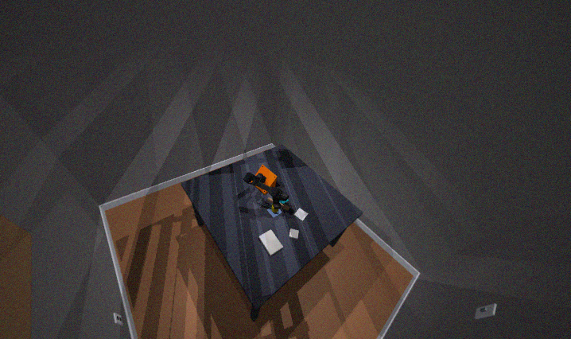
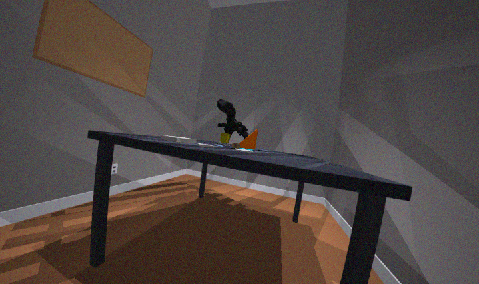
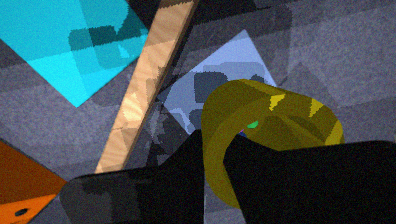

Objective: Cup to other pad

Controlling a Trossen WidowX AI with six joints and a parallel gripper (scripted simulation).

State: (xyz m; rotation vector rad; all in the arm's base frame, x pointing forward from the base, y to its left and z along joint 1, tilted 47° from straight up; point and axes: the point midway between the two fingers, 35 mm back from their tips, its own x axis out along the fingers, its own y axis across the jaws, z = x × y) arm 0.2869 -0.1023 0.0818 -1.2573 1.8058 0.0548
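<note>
My gripper tip is now 140 mm to the right of the cyan pad, 70 mm above it and 30 mm past it. Round my gripper tip: wooden stick (60 mm to the left, 50 mm below); pale blue pad (70 mm below, 20 mm to the right, 20 mm ahead); yellow cup (20 mm to the right, 20 mm ahead).
</note>
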